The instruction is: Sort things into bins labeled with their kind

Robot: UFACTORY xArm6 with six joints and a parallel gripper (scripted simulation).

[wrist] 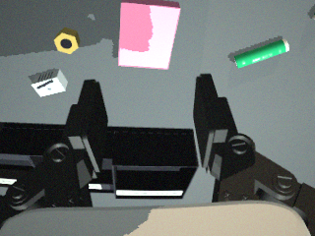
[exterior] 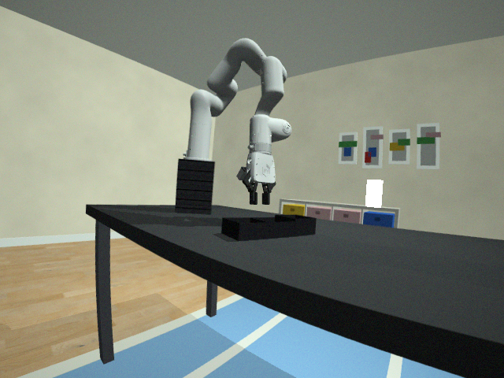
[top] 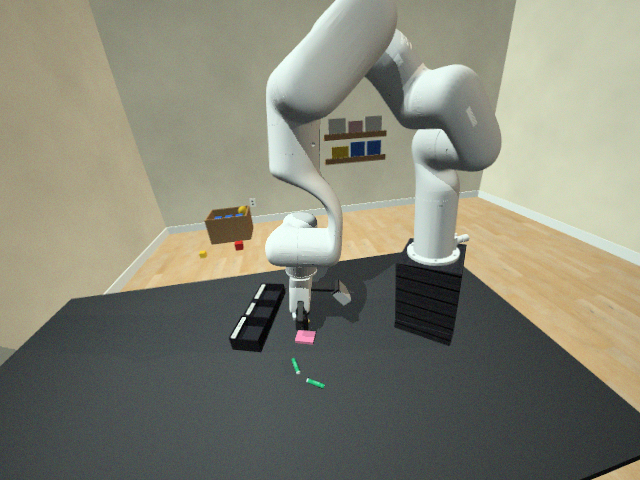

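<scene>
The pink flat pad is 8 cm below my hand. The rest, counted from my hand: battery 8 cm to the left, 8 cm below, 4 cm ahead; white part 10 cm to the right, 8 cm below, 1 cm ahead; yellow hex nut 8 cm below, 6 cm to the right, 2 cm behind.
</scene>
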